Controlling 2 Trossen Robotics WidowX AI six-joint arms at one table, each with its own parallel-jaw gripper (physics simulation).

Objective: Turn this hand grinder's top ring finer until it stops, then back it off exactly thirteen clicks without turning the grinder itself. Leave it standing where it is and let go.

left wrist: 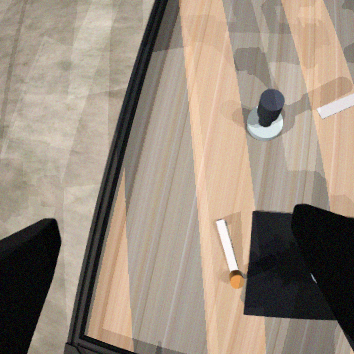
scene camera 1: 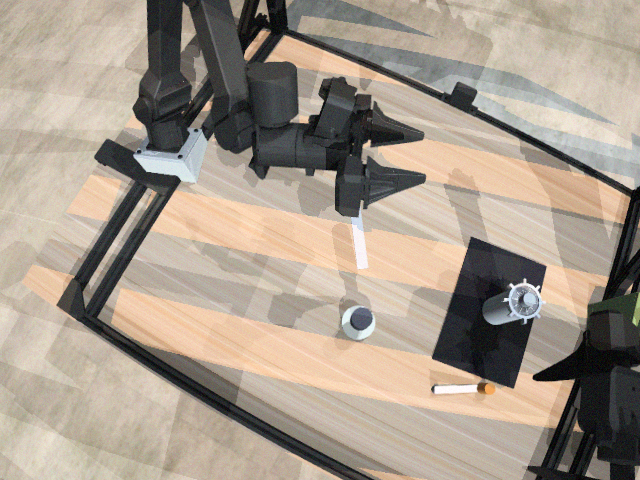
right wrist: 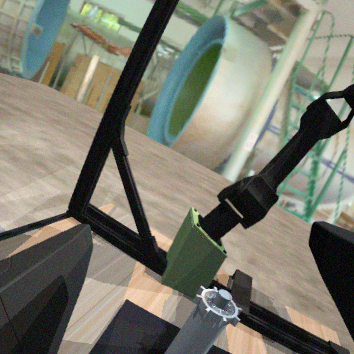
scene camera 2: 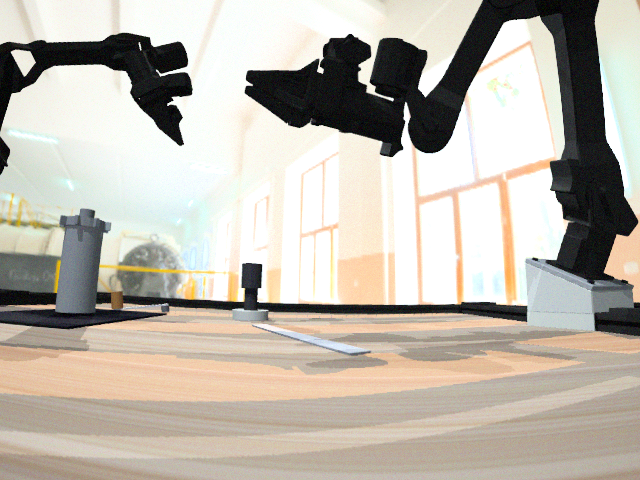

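Seen in the pictures: left gripper, between the fingertips: (left wrist: 177, 224) (scene camera 1: 532, 422) (scene camera 2: 177, 140); right gripper, between the fingertips: (scene camera 1: 424, 156) (right wrist: 202, 235) (scene camera 2: 245, 83); left arm's base, origin of its link: (right wrist: 208, 230); right arm's base, origin of its link: (scene camera 1: 168, 141) (scene camera 2: 578, 271).
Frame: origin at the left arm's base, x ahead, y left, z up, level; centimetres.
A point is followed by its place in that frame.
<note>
The grey hand grinder (scene camera 1: 499, 311) @[y 0.1, x 26.3, z -5.2 cm] (scene camera 2: 78, 273) @[y -3.5, x 25.1, z -7.6 cm] (right wrist: 196, 332) @[y -2.6, x 26.3, z -4.5 cm] stands upright on the black mat (scene camera 1: 460, 330) @[y 3.0, x 30.3, z -13.1 cm] (scene camera 2: 121, 315) @[y 0.5, x 29.9, z -13.1 cm] (left wrist: 270, 297) @[y 7.8, x 21.3, z -13.1 cm] (right wrist: 132, 325) @[y -9.1, x 19.8, z -13.1 cm]. Its toothed top ring (scene camera 1: 511, 310) @[y 0.5, x 26.3, z -0.3 cm] (scene camera 2: 95, 223) @[y -3.6, x 26.6, z -0.9 cm] (right wrist: 204, 300) @[y -3.6, x 24.9, z -0.2 cm] surrounds a small central knob. In the left wrist view a finger hides nearly all of the grinder. My left gripper (scene camera 2: 180, 141) @[y 15.2, x 32.3, z 21.3 cm] (left wrist: 177, 224) @[y 15.2, x 32.3, z 21.3 cm] is open and empty, above table height and apart from the grinder; part of it shows at the right edge of scene camera 1. My right gripper (scene camera 1: 424, 156) @[y -14.1, x 44.9, z 15.8 cm] (scene camera 2: 248, 82) @[y -14.1, x 44.9, z 15.8 cm] is open and empty, high above the table, well away from the grinder.
A dark-handled tool on a pale round base (scene camera 1: 359, 322) @[y 5.0, x 49.0, z -4.4 cm] (scene camera 2: 251, 289) @[y 3.2, x 48.7, z -8.6 cm] (left wrist: 266, 125) @[y 4.3, x 47.6, z -11.3 cm] stands beyond the mat. A white stick with an orange end (scene camera 1: 457, 389) @[y 13.4, x 30.0, z -12.3 cm] (left wrist: 227, 247) @[y 13.3, x 29.8, z -12.4 cm] lies beside the mat. A pale flat strip (scene camera 1: 360, 248) @[y -9.2, x 50.1, z -13.2 cm] (scene camera 2: 320, 342) @[y -21.0, x 52.9, z -13.2 cm] (left wrist: 337, 106) @[y -9.3, x 49.9, z -13.2 cm] lies farther off. Black rails edge the table.
</note>
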